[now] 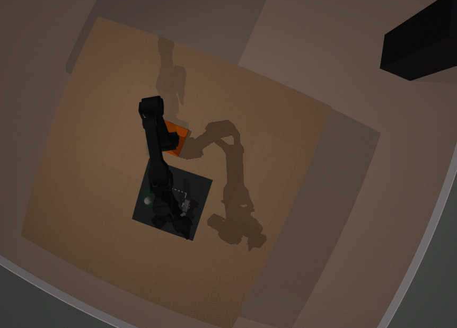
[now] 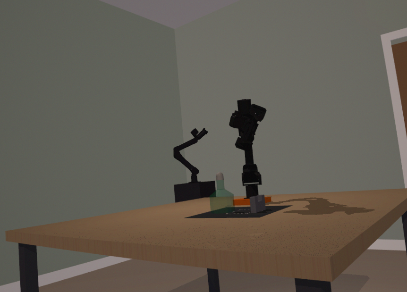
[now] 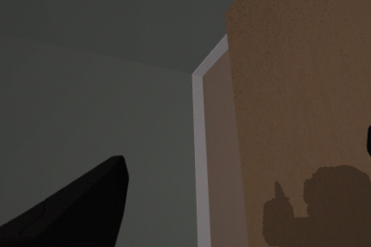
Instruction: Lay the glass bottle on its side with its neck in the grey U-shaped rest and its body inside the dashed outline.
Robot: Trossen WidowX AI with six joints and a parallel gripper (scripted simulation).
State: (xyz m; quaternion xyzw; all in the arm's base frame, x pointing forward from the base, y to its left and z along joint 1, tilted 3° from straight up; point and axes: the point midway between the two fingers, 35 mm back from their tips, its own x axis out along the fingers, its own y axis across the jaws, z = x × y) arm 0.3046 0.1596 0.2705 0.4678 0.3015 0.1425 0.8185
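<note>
Now: the green glass bottle 21 cm below my gripper tip, 19 cm to the right of it and 5 cm behind it. Also, from my gripper tip: black mat: 30 cm below, 11 cm to the right, 4 cm behind.
</note>
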